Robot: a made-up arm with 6 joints.
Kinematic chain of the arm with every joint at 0, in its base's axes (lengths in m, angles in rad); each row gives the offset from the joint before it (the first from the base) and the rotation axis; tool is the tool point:
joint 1: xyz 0 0 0.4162 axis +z
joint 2: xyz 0.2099 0 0 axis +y
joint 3: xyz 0 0 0.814 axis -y
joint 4: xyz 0 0 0.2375 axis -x
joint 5: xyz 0.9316 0 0 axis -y
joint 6: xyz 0.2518 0 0 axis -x
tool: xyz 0 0 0
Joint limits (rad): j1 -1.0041..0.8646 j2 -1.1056..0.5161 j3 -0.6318..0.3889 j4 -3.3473..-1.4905 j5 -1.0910..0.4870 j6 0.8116..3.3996
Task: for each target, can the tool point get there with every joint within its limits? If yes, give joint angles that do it. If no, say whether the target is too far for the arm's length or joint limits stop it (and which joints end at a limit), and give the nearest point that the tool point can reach.
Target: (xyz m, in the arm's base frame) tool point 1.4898 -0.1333 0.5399
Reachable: yes | joints -0.1418 0.3445 -0.5157 -2.5133 -0.5595 2.0672
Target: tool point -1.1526 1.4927 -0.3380
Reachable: no: joint limits stop it (at a limit: joint 1, joint 2, joint 3, joint 4, joint 5) | nearest point 0.6365 1.0893 0.2588 | short by 1.929 m
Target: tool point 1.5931 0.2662 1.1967
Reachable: yes | joints 0.0892 0.3047 -0.0372 -2.4665 -0.9000 1.3710
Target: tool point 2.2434 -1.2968 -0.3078
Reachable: no: too far | nearest point 1.3805 -0.7980 0.4131 | short by 1.230 m
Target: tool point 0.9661 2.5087 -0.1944
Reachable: no: too far | nearest point 0.9199 1.2903 0.4614 | short by 1.384 m
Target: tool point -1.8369 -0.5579 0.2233
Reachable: no: joint limits stop it (at a limit: joint 2, joint 3, joint 5) | nearest point -0.8585 -0.2608 1.8613 | short by 1.931 m
